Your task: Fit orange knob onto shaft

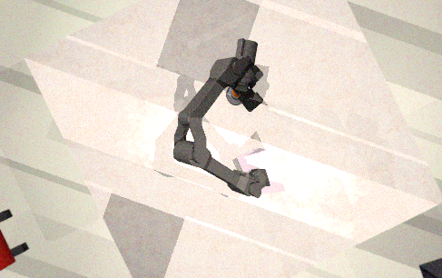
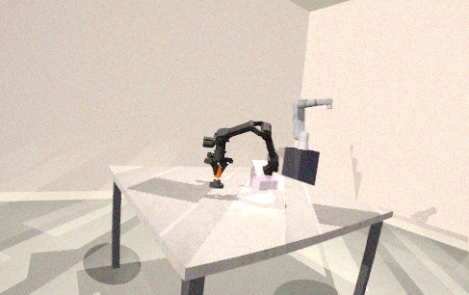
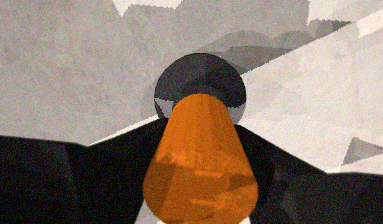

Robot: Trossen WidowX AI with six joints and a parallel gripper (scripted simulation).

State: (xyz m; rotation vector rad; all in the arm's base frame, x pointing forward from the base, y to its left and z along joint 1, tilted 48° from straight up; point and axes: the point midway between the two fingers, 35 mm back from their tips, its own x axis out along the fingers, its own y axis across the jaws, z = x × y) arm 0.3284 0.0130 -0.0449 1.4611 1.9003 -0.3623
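Now: gripper tip 3 cm below the orange knob. From my gripper tip the other things lie so: dark round pedestal (4 cm below).
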